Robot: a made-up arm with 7 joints. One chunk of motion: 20 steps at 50 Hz.
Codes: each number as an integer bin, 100 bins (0 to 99) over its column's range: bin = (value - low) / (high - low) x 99, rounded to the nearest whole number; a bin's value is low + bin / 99 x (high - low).
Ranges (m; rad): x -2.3..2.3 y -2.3..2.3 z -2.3..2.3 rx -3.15..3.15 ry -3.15..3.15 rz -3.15..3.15
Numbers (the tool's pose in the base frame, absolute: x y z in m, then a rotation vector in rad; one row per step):
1: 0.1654 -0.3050 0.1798 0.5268 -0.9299 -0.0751
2: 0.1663 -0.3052 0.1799 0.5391 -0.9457 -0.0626
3: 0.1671 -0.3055 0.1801 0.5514 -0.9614 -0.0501
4: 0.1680 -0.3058 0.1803 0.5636 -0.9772 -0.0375
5: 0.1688 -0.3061 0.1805 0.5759 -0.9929 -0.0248
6: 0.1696 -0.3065 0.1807 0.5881 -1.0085 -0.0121
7: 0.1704 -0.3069 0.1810 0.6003 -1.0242 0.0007
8: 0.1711 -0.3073 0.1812 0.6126 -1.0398 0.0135
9: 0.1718 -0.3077 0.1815 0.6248 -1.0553 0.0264
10: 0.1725 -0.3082 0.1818 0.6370 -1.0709 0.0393
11: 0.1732 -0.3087 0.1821 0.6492 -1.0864 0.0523
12: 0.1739 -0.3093 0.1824 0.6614 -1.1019 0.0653
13: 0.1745 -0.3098 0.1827 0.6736 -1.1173 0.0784
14: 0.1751 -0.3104 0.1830 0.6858 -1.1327 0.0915
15: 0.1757 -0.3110 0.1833 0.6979 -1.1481 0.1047
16: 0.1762 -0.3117 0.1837 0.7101 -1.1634 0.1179
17: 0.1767 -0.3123 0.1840 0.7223 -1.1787 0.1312
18: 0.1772 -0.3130 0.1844 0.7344 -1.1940 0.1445
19: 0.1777 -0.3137 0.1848 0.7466 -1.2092 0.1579
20: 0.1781 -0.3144 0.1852 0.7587 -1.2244 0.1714
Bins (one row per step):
1: 53 43 53 58 35 48
2: 53 43 53 58 35 49
3: 53 43 53 58 34 49
4: 53 43 53 58 34 49
5: 53 43 53 59 34 49
6: 53 43 53 59 34 49
7: 53 43 53 59 33 50
8: 53 43 53 59 33 50
9: 53 43 53 59 33 50
10: 53 43 53 60 33 50
11: 53 43 53 60 32 50
12: 53 43 53 60 32 51
13: 53 43 53 60 32 51
14: 53 43 53 60 32 51
15: 53 43 53 60 31 51
16: 53 43 53 61 31 51
17: 53 43 53 61 31 52
18: 53 43 53 61 31 52
19: 53 43 53 61 30 52
20: 53 43 53 61 30 52

